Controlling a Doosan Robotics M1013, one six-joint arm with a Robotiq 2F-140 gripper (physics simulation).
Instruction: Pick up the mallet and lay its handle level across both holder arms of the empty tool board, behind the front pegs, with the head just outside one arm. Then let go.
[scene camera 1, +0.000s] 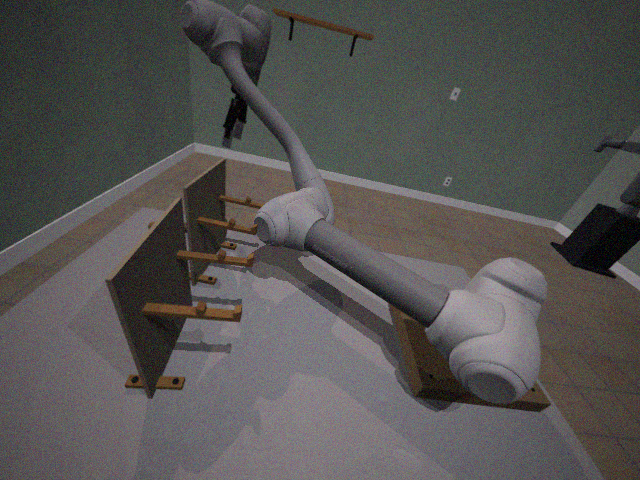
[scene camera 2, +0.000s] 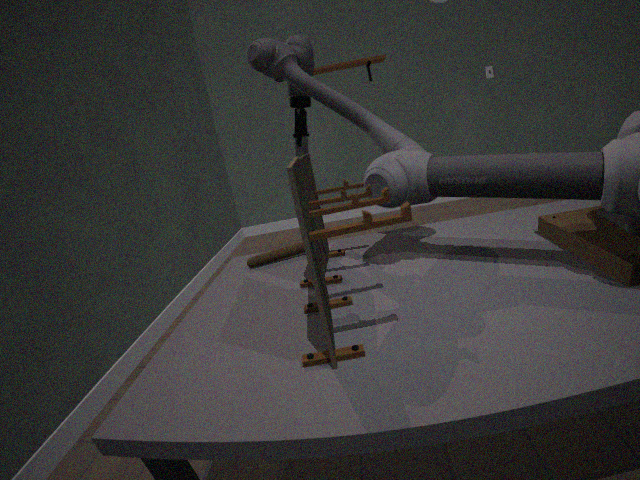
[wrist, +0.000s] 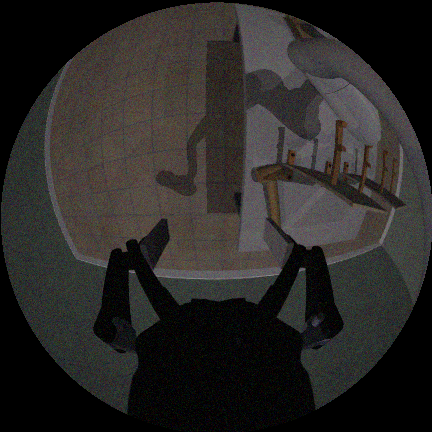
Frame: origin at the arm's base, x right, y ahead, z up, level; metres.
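Seen in the pictures: gripper, fingertip midpoint: (scene camera 1: 231, 142) (scene camera 2: 302, 155) (wrist: 215, 228).
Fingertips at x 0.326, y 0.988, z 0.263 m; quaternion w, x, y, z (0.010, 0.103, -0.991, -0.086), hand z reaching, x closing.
Offsets run from my fingertips to a thing's top centre. "spot": to the spot under its first point. Level surfaces: height alone.
The mallet lies on the table behind the tool boards; in the wrist view its wooden head {dx -0.167, dy -0.049, dz -0.260 m} (wrist: 270, 173) and handle {spot: dx -0.202, dy +0.036, dz -0.273 m} (wrist: 272, 200) show, right of centre. Part of the handle (scene camera 2: 276, 254) shows left of the boards in scene camera 2. Two upright boards (scene camera 1: 155, 268) (scene camera 1: 206, 198) each carry two wooden holder arms with pegs, including the near board's arms (scene camera 1: 191, 311) (scene camera 1: 214, 257). No tool shows on their arms. My gripper (scene camera 1: 232, 136) (scene camera 2: 301, 147) (wrist: 215, 228) is open and empty, pointing down, high at the far end of the boards; the mallet is off to its right in the wrist view.
The arm's elbow (scene camera 1: 289, 219) (scene camera 2: 395, 178) is close to the holder arms. The grey table {dz -0.311 m} (scene camera 1: 310, 423) (scene camera 2: 206, 392) has an edge beside the mallet in the wrist view, with floor (wrist: 125, 125) beyond. The robot stands on a wooden base (scene camera 1: 408, 356) (scene camera 2: 584, 242). A shelf (scene camera 1: 323, 24) hangs on the wall.
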